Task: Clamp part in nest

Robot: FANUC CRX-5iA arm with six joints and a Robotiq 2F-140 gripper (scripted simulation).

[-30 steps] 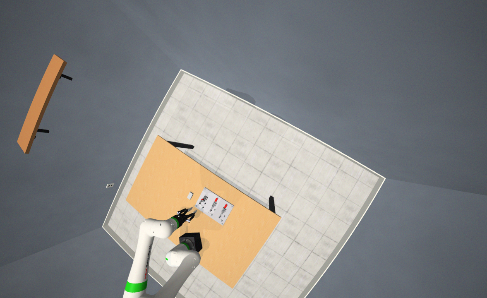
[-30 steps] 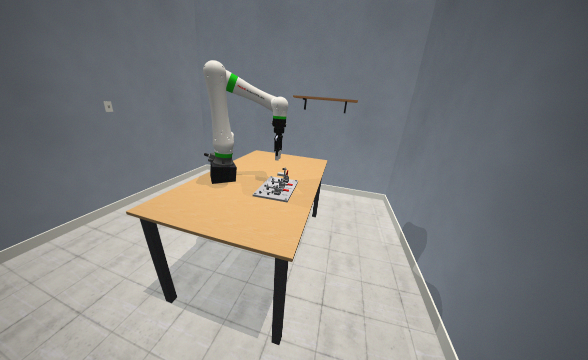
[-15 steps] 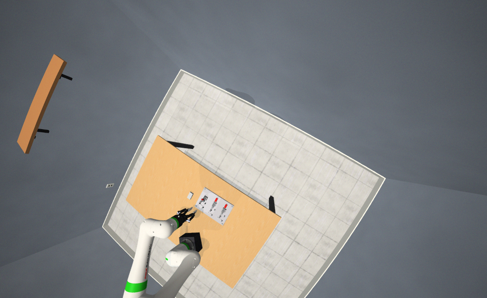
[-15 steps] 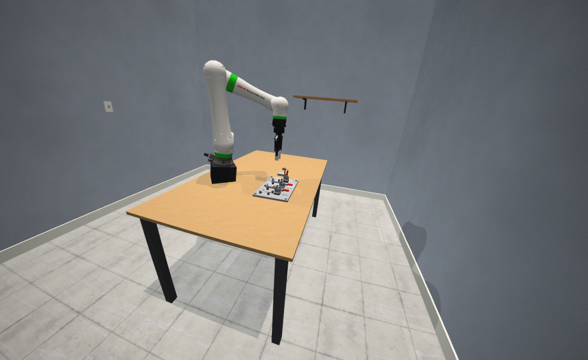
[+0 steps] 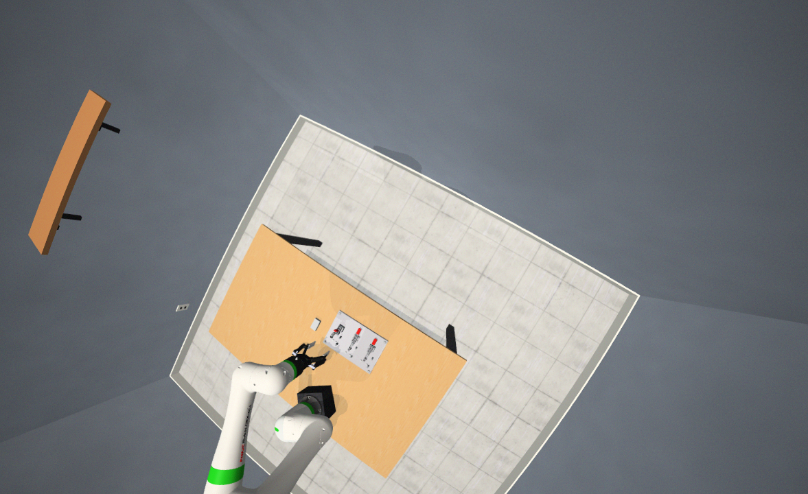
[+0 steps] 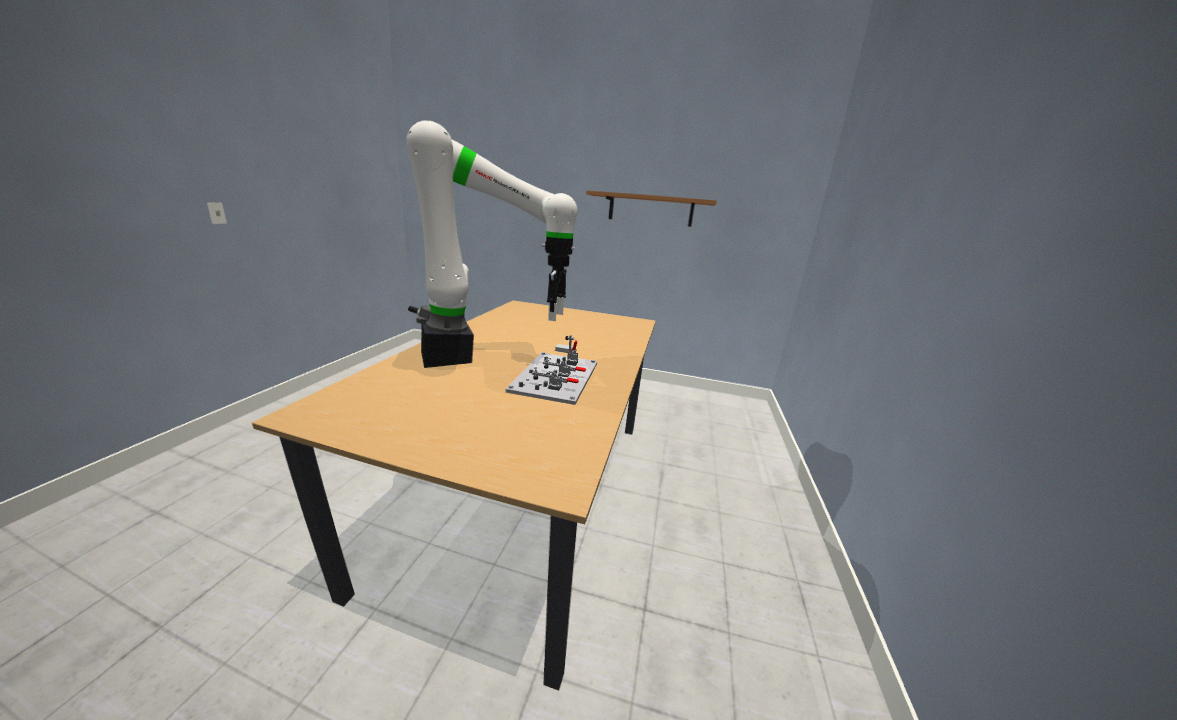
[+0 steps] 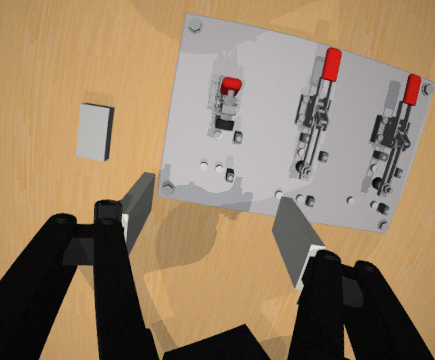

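Now: the grey rectangular part 40 mm behind my hand, 150 mm to the left of it and 200 mm below it. The rest, counted from my hand: fixture plate 70 mm ahead, 100 mm to the right, 210 mm below.
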